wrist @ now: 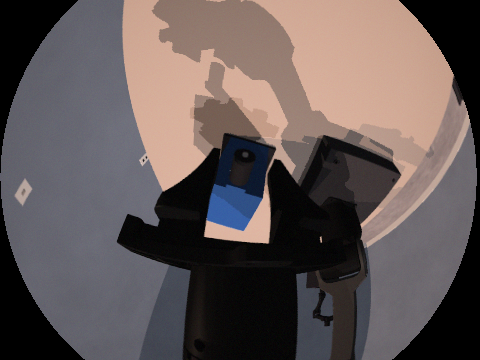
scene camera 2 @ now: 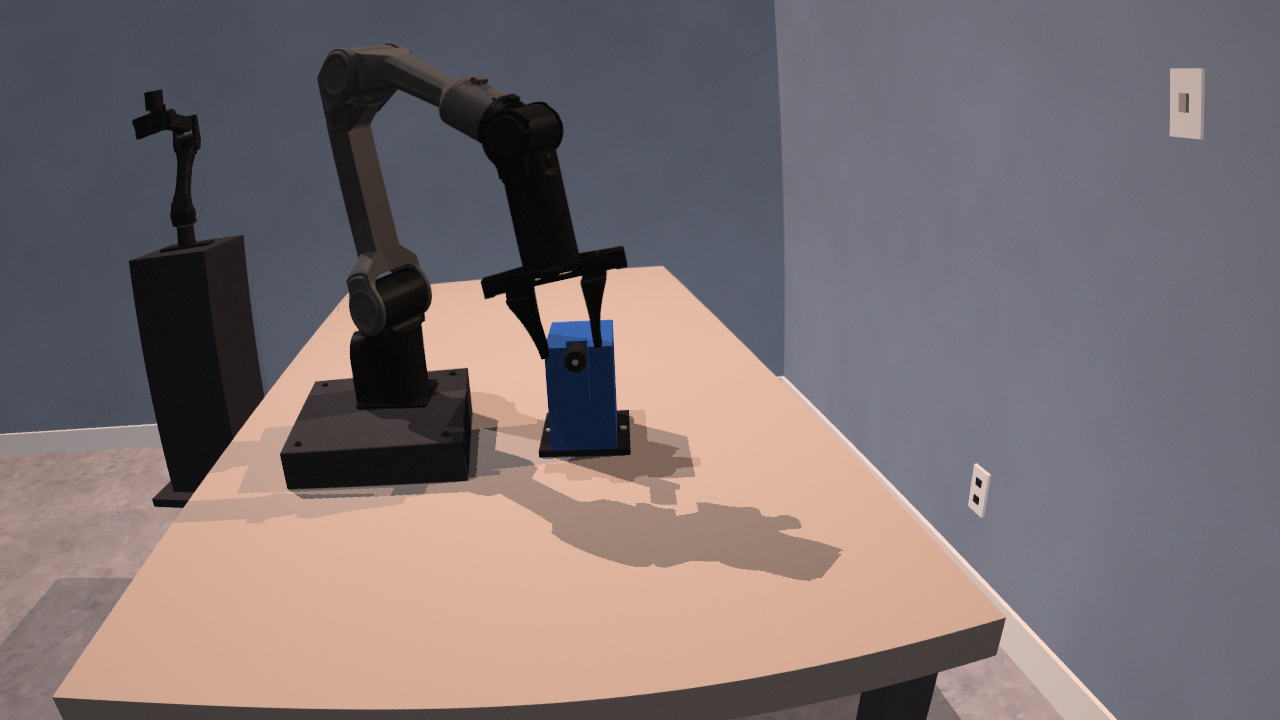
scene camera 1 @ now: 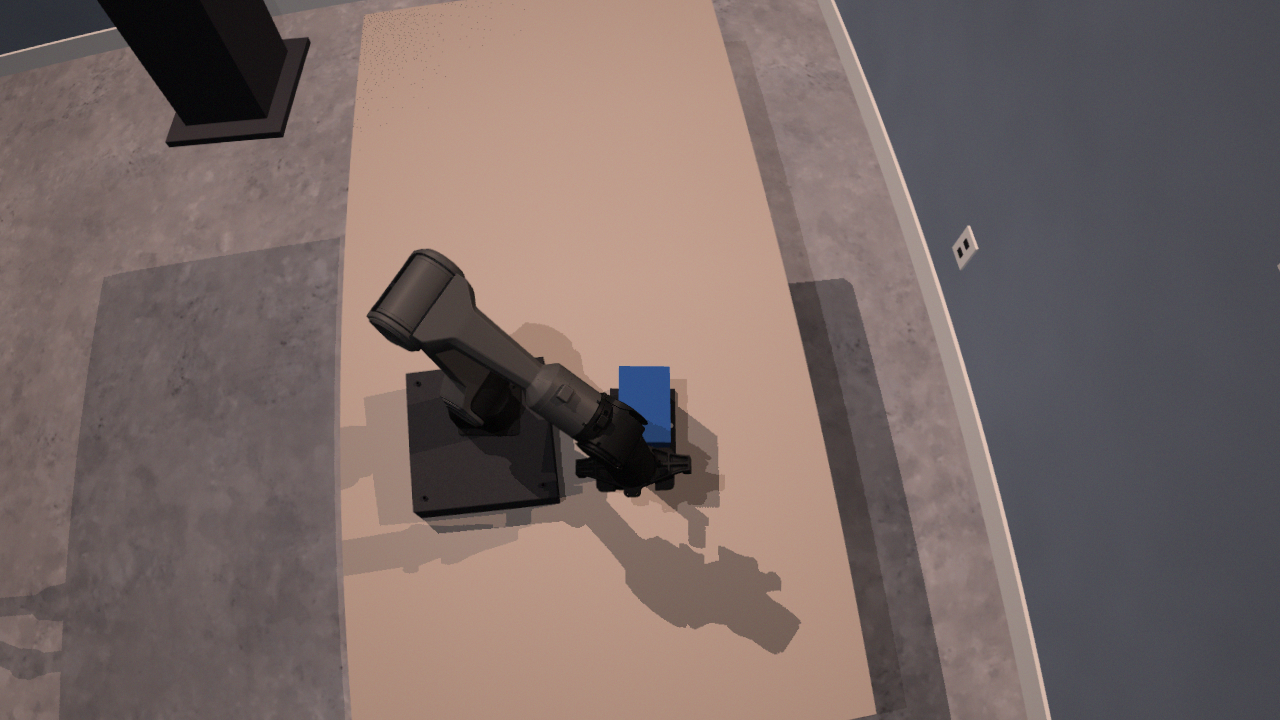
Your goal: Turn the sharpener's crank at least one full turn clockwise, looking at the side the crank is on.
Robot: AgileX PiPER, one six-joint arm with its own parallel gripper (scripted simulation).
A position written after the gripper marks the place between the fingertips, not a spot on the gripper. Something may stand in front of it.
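Observation:
The gripper (scene camera 2: 571,350), (wrist: 245,162), (scene camera 1: 643,482) can be seen here. So can a sharpener (scene camera 2: 599,429), (wrist: 228,209), (scene camera 1: 646,389), which shares those views with the gripper.

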